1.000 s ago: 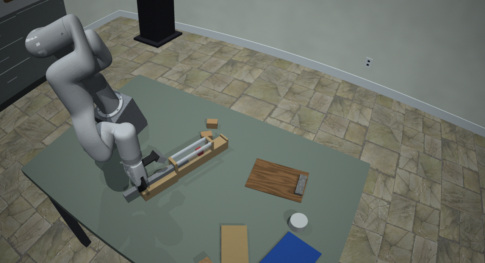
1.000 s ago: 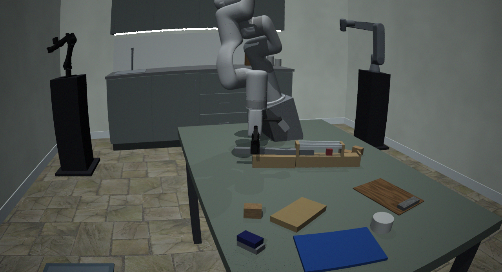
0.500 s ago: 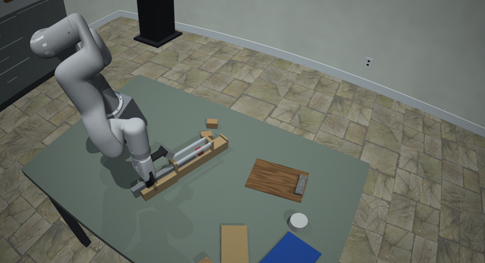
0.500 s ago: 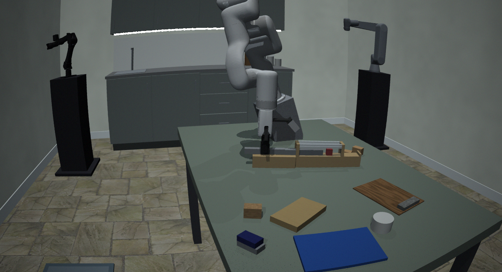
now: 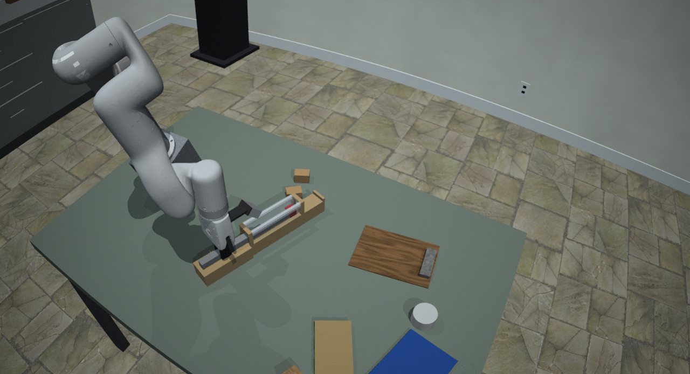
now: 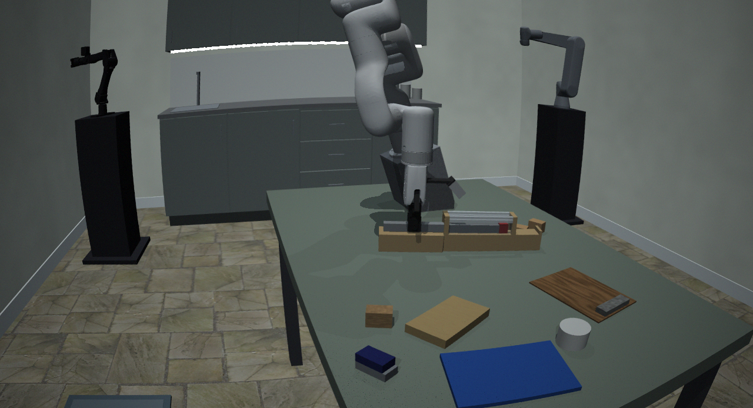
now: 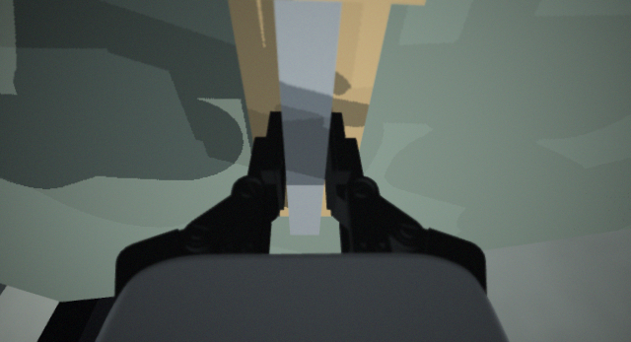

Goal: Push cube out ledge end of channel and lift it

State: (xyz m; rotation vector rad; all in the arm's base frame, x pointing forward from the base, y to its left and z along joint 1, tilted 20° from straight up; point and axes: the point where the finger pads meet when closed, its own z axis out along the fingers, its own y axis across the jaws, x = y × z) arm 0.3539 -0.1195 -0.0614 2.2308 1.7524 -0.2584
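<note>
The red cube is 230 mm to the left of my hand, 60 mm ahead of it and 10 mm below it. Round my hand: blue mat 580 mm ahead, 60 mm below, 10 mm to the right; channel 160 mm to the left, 40 mm ahead, 10 mm below; tan plank 390 mm ahead, 60 mm below, 50 mm to the right.
</note>
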